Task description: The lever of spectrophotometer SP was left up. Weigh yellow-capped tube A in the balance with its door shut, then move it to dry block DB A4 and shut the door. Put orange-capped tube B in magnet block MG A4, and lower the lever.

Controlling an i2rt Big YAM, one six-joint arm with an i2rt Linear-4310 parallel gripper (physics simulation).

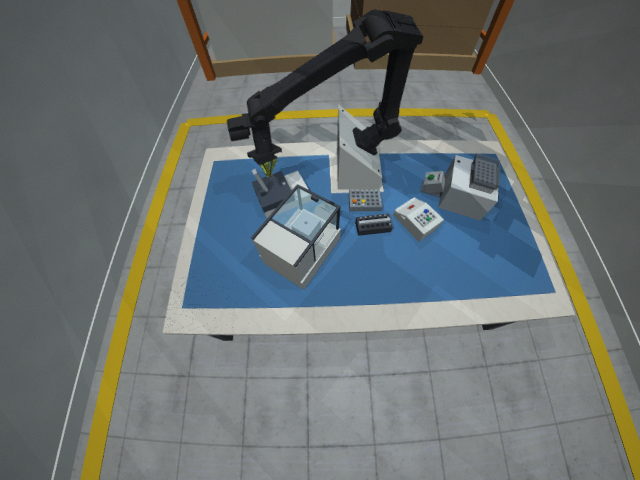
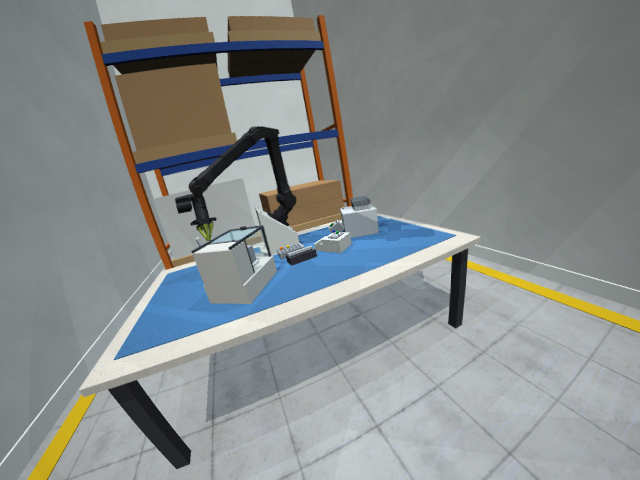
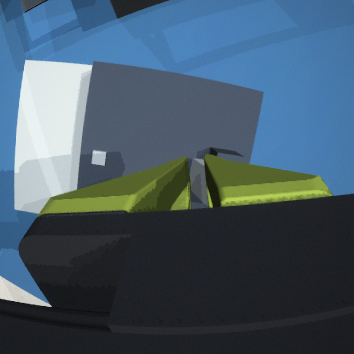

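Note:
The spectrophotometer SP [image 1: 277,194] [image 3: 168,112] is a dark grey box with a white end, at the back left of the blue mat. Its grey lever [image 1: 257,181] [image 3: 197,180] still stands up from the slot. My gripper [image 1: 268,169] [image 2: 206,232] [image 3: 197,169] is shut, with its green fingertips right at the lever's top; the lever shows through the thin gap between them. Yellow-capped tube A [image 1: 363,201] and orange-capped tube B [image 1: 354,199] stand in the small grey rack. The balance [image 1: 281,242] [image 2: 227,269], with its glass chamber, sits in front of SP.
The dark magnet block MG [image 1: 372,224] lies right of the balance. Dry block DB [image 1: 486,172] sits on a white sloped unit at the right. A white keypad box [image 1: 418,217], a small green-button box [image 1: 432,181] and a tall white wedge [image 1: 356,160] stand mid-table.

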